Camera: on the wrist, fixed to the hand. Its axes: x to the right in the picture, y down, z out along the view.
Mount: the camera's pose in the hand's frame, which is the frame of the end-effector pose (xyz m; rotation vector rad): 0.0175 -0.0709 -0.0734 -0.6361 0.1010 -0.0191
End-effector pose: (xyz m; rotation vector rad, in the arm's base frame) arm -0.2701 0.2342 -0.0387 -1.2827 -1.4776 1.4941
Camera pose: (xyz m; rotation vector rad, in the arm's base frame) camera -0.2187 0.2838 0.0362 -1.6618 -1.9711 0.9478
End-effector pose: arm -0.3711 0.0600 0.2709 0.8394 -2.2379 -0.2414
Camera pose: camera -0.2944 -0.0004 0.3055 0.5082 -1.8819 -0.8456
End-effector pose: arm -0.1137 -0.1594 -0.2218 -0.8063 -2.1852 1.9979
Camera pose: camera -0.1230 -0.0866 -0.1488 0.8953 2.7509 -1.1934
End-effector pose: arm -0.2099 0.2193 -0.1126 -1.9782 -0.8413 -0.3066
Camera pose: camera -0.2358 0.1889 -0.0171 -2.5096 -0.7536 -0.7522
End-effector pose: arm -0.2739 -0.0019 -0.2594 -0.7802 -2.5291 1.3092
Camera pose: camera -0.2857 0.0256 -0.1603 -0.8899 -2.8702 0.4200
